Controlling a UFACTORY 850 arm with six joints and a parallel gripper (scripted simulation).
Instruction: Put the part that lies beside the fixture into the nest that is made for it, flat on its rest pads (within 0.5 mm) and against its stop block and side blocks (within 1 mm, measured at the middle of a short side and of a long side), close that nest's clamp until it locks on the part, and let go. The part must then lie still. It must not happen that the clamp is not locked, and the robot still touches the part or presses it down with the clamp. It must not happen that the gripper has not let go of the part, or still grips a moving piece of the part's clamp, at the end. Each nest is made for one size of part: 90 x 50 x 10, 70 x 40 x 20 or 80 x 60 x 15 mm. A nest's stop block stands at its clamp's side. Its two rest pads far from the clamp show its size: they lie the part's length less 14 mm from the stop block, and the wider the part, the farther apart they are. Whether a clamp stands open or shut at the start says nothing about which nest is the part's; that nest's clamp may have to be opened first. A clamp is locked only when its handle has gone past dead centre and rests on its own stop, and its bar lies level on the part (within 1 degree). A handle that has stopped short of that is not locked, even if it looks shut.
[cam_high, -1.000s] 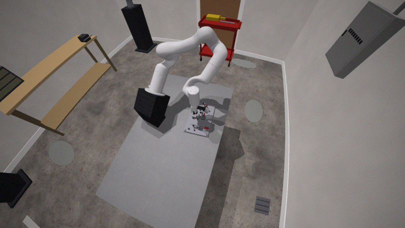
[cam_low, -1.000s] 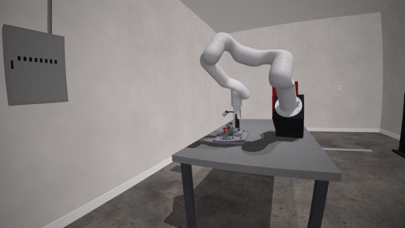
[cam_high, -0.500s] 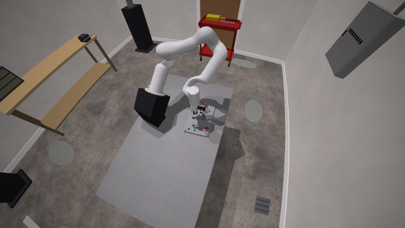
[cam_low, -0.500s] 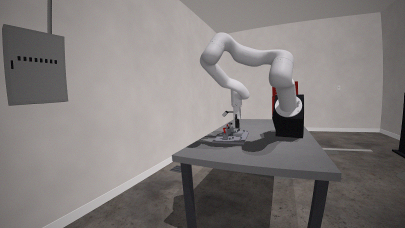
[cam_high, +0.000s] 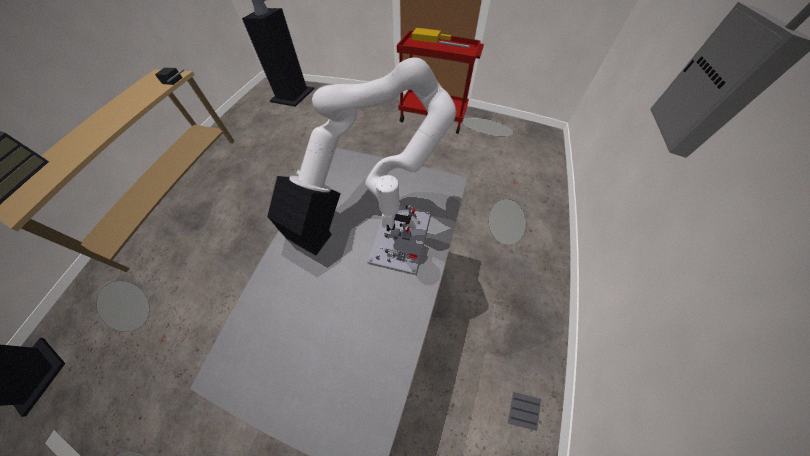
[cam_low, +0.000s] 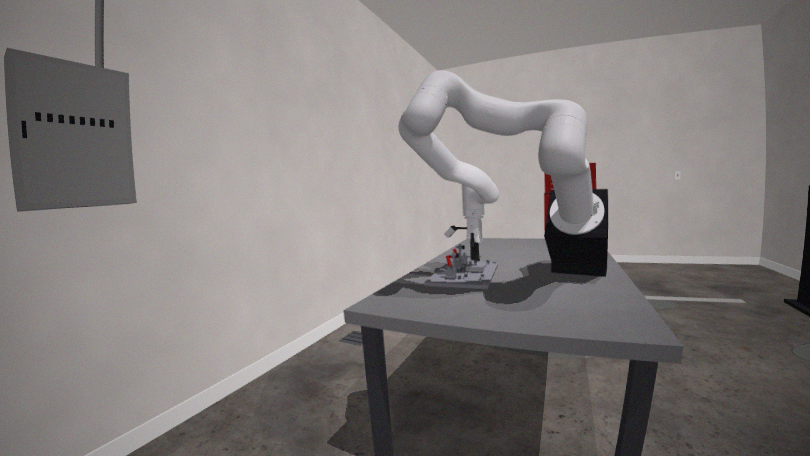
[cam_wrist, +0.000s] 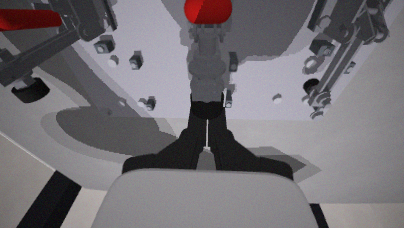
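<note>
Now: hand 5 cm above the grey block part. Also, from my hand: grey fixture plate 8 cm below, 4 cm ahead, 1 cm to the left.
</note>
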